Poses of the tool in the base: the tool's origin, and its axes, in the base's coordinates. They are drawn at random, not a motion.
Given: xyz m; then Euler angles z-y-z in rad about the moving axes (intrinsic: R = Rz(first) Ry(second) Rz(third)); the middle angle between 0 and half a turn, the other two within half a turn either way.
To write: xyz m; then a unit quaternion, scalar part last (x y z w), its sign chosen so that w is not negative. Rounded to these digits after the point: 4 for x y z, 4 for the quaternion.
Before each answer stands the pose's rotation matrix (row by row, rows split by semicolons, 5 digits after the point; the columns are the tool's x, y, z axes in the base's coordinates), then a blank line. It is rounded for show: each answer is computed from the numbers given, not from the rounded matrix.
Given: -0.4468, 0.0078, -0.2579, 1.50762, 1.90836, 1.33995
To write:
-0.97632 -0.20799 0.05957; -0.01417 0.33621 0.94168; -0.21589 0.91853 -0.33119

-0.4468, 0.0078, -0.2579, -0.0683, 0.8130, 0.5720, 0.0847
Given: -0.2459, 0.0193, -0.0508, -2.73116, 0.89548, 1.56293
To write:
0.39448 0.57635 -0.71569; -0.91888 0.24222 -0.31143; -0.00614 0.78049 0.62514

-0.2459, 0.0193, -0.0508, 0.3630, -0.2359, -0.4971, 0.7520
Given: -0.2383, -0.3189, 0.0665, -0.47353, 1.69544, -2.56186
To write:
-0.15725 -0.44213 0.88306; -0.53495 -0.71349 -0.45249; 0.83012 -0.54355 -0.12432

-0.2383, -0.3189, 0.0665, -0.6482, 0.3769, -0.6608, 0.0351
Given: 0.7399, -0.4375, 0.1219, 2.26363, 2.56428, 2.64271
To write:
-0.83811 0.41959 -0.34860; 0.26056 0.86934 0.41994; 0.47925 0.26112 -0.83793

0.7399, -0.4375, 0.1219, -0.1806, -0.9415, -0.1809, 0.2198
